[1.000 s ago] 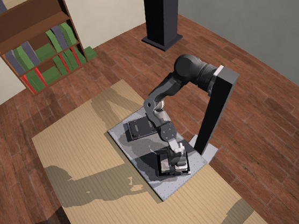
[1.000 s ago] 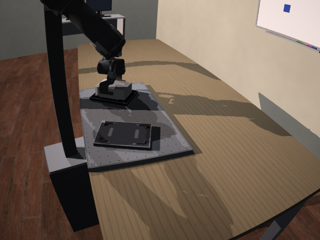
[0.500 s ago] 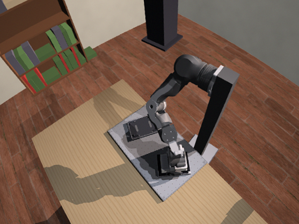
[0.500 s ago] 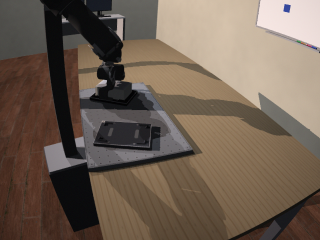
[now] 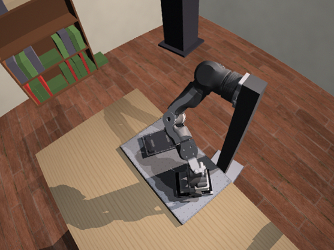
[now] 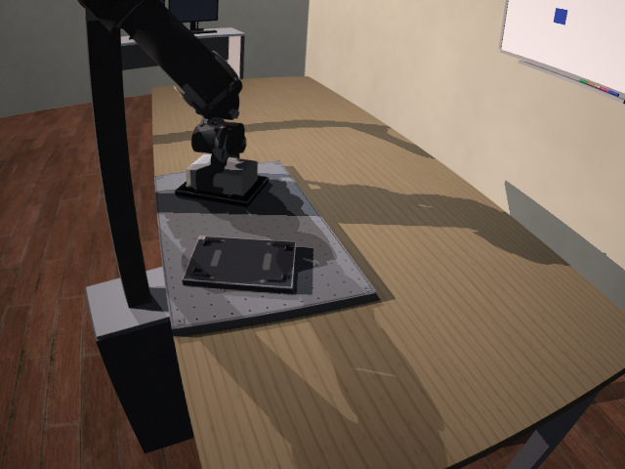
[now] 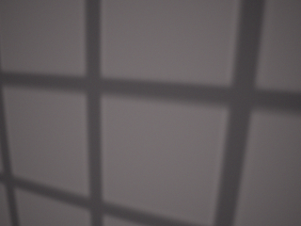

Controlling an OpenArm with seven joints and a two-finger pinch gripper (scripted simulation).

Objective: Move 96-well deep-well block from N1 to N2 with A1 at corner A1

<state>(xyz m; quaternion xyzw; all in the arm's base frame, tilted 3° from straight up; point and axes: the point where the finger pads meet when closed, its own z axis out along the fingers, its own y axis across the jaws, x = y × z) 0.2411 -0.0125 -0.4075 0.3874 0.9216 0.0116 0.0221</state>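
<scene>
Right now my hand is 2 cm below the deep-well block.
</scene>
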